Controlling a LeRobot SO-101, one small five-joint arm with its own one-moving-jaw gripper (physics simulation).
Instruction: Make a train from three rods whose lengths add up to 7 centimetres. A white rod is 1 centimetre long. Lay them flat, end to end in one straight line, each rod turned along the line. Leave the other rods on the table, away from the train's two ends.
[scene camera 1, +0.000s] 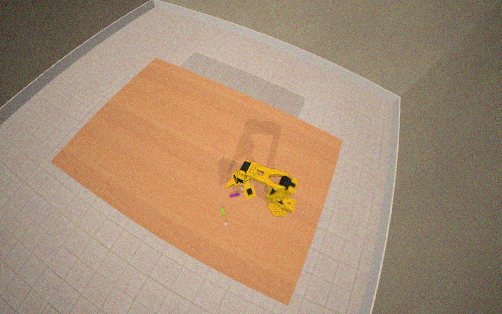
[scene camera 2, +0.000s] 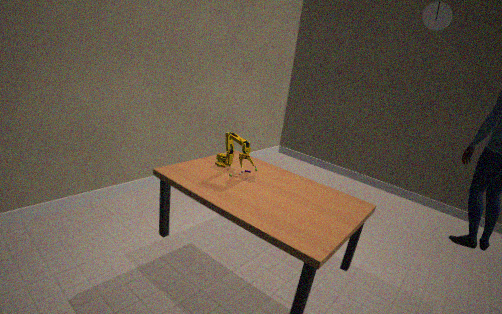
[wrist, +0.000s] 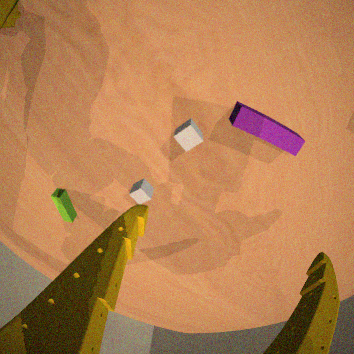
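Pixels of known places: hand, its tool point: (scene camera 2: 242, 166) (wrist: 146, 217); arm's base, origin of its link: (scene camera 1: 275, 202) (scene camera 2: 225, 165).
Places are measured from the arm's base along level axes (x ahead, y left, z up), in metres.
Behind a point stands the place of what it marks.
A purple rod (scene camera 1: 234, 195) @[x 0.164, y 0.056, z 0.009 m] (scene camera 2: 247, 171) @[x 0.166, y 0.050, z 0.005 m] (wrist: 267, 129) @[x 0.162, y 0.052, z 0.010 m] lies flat, apart from the others. Two white rods (wrist: 189, 135) @[x 0.148, y 0.018, z 0.010 m] (wrist: 142, 192) @[x 0.166, y -0.024, z 0.010 m] lie apart from each other, left of it in the wrist view; one white rod (scene camera 1: 242, 188) @[x 0.149, y 0.014, z 0.011 m] shows beside the gripper in scene camera 1. A green rod (wrist: 64, 205) @[x 0.148, y -0.096, z 0.009 m] (scene camera 2: 230, 175) @[x 0.155, y -0.113, z 0.007 m] lies at the left in the wrist view. Another green rod (scene camera 1: 223, 211) @[x 0.173, y 0.135, z 0.010 m] and a third white rod (scene camera 1: 225, 224) @[x 0.141, y 0.176, z 0.010 m] lie near each other in scene camera 1. My gripper (scene camera 1: 239, 190) @[x 0.155, y -0.003, z 0.046 m] (scene camera 2: 248, 168) @[x 0.155, y -0.003, z 0.046 m] (wrist: 232, 231) is open and empty above the table; the nearer white rod shows just past the left jaw's tip.
The wooden table (scene camera 1: 150, 125) @[x 0.689, y -0.053, z 0.000 m] (scene camera 2: 295, 205) @[x 0.652, y -0.101, z 0.000 m] carries the yellow arm (scene camera 1: 267, 175) @[x 0.084, y 0.005, z 0.233 m] (scene camera 2: 230, 145) @[x 0.020, y 0.006, z 0.157 m], whose shadow falls across the wood. The arm hides part of the table in scene camera 1. A person (scene camera 2: 487, 170) stands on the floor at the right in scene camera 2.
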